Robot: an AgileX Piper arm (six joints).
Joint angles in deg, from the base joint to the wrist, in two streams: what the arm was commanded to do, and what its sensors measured. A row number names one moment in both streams.
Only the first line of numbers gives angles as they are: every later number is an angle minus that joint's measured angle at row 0.
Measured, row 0:
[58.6, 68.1, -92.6, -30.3, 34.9, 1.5]
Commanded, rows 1 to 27:
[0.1, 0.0, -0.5, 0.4, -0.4, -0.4]
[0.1, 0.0, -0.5, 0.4, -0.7, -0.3]
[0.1, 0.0, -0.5, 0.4, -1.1, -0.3]
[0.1, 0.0, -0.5, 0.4, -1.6, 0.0]
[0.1, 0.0, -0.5, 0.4, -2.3, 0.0]
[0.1, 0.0, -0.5, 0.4, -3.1, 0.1]
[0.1, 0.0, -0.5, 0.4, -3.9, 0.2]
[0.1, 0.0, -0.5, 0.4, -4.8, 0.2]
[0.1, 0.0, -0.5, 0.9, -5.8, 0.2]
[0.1, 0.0, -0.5, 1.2, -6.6, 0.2]
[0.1, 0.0, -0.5, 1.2, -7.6, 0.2]
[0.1, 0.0, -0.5, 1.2, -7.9, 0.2]
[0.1, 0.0, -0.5, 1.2, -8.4, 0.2]
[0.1, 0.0, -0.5, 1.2, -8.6, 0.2]
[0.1, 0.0, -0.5, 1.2, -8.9, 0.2]
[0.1, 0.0, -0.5, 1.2, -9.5, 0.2]
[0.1, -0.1, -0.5, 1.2, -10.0, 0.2]
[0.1, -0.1, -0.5, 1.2, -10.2, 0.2]
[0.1, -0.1, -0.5, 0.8, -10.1, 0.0]
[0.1, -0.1, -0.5, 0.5, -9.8, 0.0]
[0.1, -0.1, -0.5, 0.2, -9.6, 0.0]
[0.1, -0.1, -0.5, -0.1, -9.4, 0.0]
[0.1, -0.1, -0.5, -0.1, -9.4, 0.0]
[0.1, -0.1, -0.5, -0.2, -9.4, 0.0]
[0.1, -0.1, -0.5, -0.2, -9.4, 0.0]
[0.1, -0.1, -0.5, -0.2, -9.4, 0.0]
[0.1, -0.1, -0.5, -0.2, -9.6, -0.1]
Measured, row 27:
[0.0, 0.1, 0.0, 0.2, -9.0, 0.0]
